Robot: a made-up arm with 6 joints. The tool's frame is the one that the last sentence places.
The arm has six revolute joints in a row. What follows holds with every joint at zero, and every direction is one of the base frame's.
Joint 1 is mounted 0.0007 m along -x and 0.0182 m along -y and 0.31 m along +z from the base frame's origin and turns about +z.
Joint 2 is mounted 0.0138 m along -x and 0.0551 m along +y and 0.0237 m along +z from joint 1 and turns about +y.
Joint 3 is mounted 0.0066 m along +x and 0.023 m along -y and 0.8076 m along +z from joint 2 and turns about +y.
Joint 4 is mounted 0.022 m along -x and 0.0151 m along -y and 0.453 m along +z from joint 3 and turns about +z.
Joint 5 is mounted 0.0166 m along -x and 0.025 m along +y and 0.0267 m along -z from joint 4 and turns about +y.
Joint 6 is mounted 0.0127 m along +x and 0.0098 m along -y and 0.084 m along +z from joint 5 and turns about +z.
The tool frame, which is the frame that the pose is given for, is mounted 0.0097 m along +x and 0.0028 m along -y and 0.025 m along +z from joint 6; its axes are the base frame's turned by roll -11.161, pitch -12.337 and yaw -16.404 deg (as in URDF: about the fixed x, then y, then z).
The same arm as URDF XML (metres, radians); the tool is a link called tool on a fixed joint. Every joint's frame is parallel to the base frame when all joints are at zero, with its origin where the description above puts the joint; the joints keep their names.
<robot name="arm">
<joint name="tool_joint" type="fixed"><parent link="link6"/><child link="tool"/><origin xyz="0.0097 -0.0028 0.0250" rpy="-0.1948 -0.2153 -0.2863"/></joint>
<joint name="joint 6" type="continuous"><parent link="link5"/><child link="link6"/><origin xyz="0.0127 -0.0098 0.0840" rpy="0.0000 0.0000 0.0000"/><axis xyz="0 0 1"/></joint>
<joint name="joint 5" type="continuous"><parent link="link4"/><child link="link5"/><origin xyz="-0.0166 0.0250 -0.0267" rpy="0.0000 0.0000 0.0000"/><axis xyz="0 1 0"/></joint>
<joint name="joint 4" type="continuous"><parent link="link3"/><child link="link4"/><origin xyz="-0.0220 -0.0151 0.4530" rpy="0.0000 0.0000 0.0000"/><axis xyz="0 0 1"/></joint>
<joint name="joint 3" type="continuous"><parent link="link2"/><child link="link3"/><origin xyz="0.0066 -0.0230 0.8076" rpy="0.0000 0.0000 0.0000"/><axis xyz="0 1 0"/></joint>
<joint name="joint 2" type="continuous"><parent link="link1"/><child link="link2"/><origin xyz="-0.0138 0.0551 0.0237" rpy="0.0000 0.0000 0.0000"/><axis xyz="0 1 0"/></joint>
<joint name="joint 1" type="continuous"><parent link="base"/><child link="link1"/><origin xyz="-0.0007 -0.0182 0.3100" rpy="0.0000 0.0000 0.0000"/><axis xyz="0 0 1"/></joint>
<link name="base"/>
<link name="link1"/>
<link name="link2"/>
<link name="link3"/>
<link name="link4"/>
<link name="link5"/>
<link name="link6"/>
<link name="tool"/>
</robot>

